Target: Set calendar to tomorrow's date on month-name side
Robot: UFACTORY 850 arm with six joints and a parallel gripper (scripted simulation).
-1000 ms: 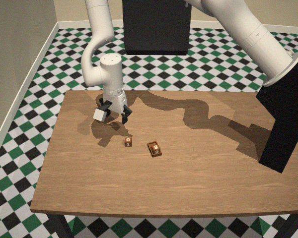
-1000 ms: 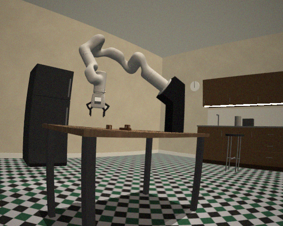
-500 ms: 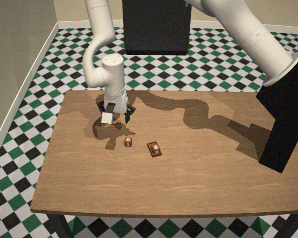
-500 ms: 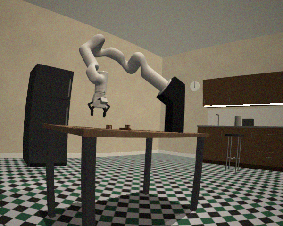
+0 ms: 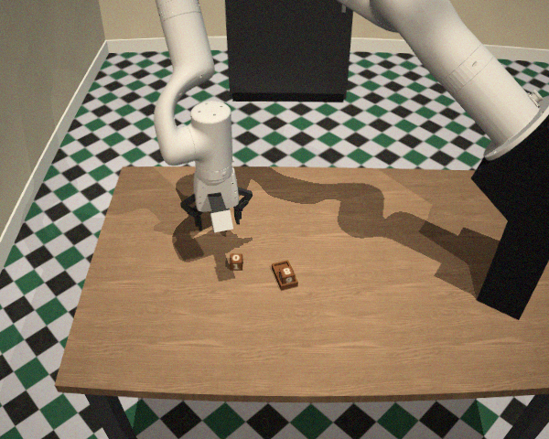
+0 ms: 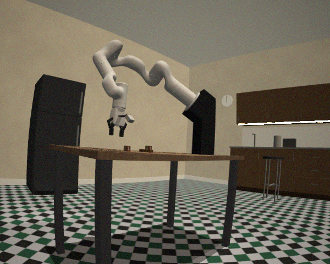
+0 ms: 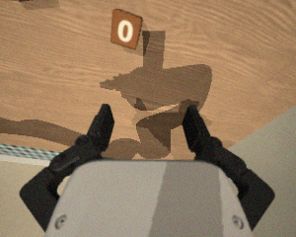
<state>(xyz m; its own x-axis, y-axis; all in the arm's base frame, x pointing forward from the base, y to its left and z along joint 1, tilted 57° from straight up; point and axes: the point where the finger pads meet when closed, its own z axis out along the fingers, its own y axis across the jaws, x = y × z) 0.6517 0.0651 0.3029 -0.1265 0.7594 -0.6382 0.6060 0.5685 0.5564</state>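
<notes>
My hand is 8 cm above the brown calendar cube, 6 cm to the right of it and 4 cm past it.
</notes>
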